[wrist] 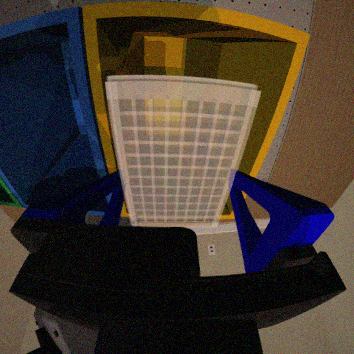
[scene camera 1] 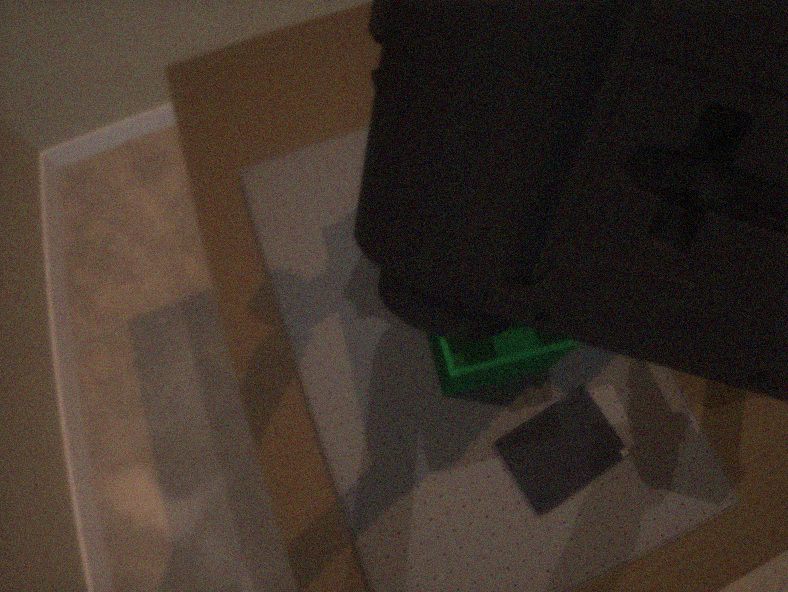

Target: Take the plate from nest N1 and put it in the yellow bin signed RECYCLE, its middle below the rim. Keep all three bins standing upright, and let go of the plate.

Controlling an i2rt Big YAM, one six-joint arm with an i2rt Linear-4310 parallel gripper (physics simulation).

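Places are measured from the arm's base along level axes (x ahead, y left, z up), in centimetres.
Pixels of known places: gripper, between the fingertips: (wrist: 176,175).
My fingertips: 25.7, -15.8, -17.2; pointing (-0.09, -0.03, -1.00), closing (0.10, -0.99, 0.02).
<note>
For each thing: its top centre in the pictures, then the offset to it from my fingertips, as dx, dy, dz. "spot": a spot on its surface instead. Level surfaces: height alone.
- yellow bin, centre of its top: (wrist: 187,149) +2.0, -0.7, -0.7
- blue bin, centre of its top: (wrist: 30,146) +1.6, +12.6, -0.7
- green bin, centre of its top: (scene camera 1: 507,307) +1.2, +25.8, -0.7
- dark square pad, a spot on its surface: (scene camera 1: 559,451) spot: -5.0, +43.8, -17.5
- pale dotted board, height of its surface: dz -18.7
- brown table, height of its surface: dz -20.0
A clear, gridded plate (wrist: 175,155) is held between the blue fingers of my gripper (wrist: 176,175), which is shut on it in the wrist view. The yellow bin (wrist: 280,120) stands open behind the plate, and its opening surrounds much of the plate's outline. I cannot tell how deep the plate sits relative to the rim. In scene camera 1 the dark arm hides the gripper, the plate and the yellow bin. The RECYCLE sign and nest N1 cannot be made out.
A blue bin (wrist: 92,110) stands left of the yellow bin in the wrist view. A green bin (scene camera 1: 509,375) (wrist: 7,194) stands beyond the blue one. A dark square pad (scene camera 1: 559,451) lies on the pale dotted board (scene camera 1: 458,516) near the green bin. The brown table (scene camera 1: 222,152) surrounds the board.
</note>
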